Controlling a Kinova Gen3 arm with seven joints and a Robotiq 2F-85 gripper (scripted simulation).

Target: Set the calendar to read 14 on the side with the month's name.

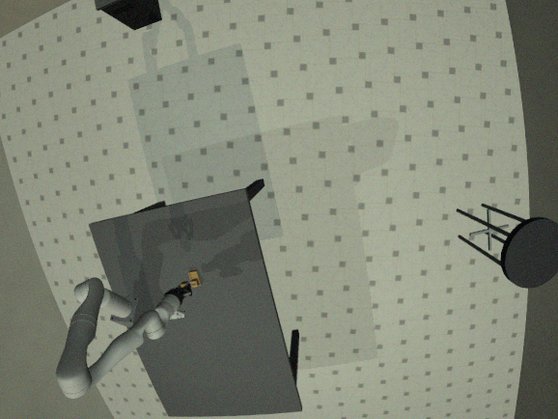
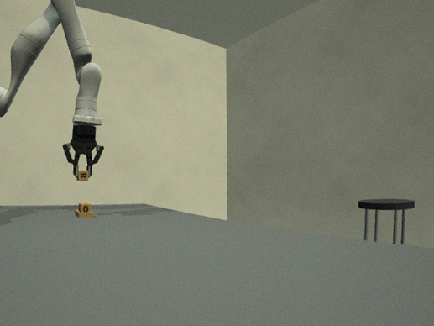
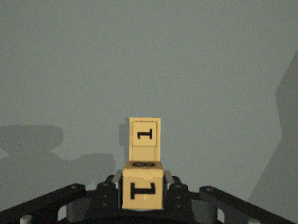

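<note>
Right now the wooden tray is 2 cm to the right of my hand and 13 cm below it. The rest, counted from my hand: number cube 1 cm below.
</note>
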